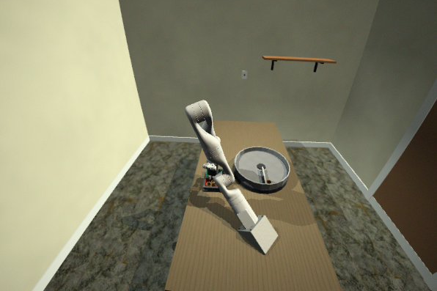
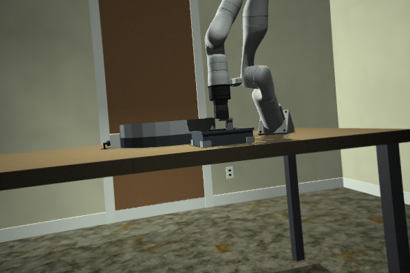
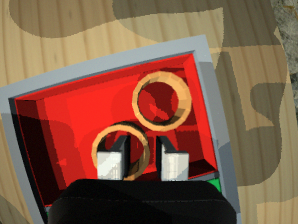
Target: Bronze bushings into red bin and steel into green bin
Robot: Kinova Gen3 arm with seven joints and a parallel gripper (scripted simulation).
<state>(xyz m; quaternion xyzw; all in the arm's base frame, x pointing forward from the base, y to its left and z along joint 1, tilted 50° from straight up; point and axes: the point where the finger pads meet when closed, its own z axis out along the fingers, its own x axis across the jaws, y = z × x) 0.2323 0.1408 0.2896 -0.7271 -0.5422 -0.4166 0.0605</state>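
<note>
The bin tray is 3 cm ahead of my hand, 1 cm to the right of it and 2 cm below it. From my hand the other things lie so: grey turntable: 21 cm ahead, 34 cm to the right, 1 cm above.
</note>
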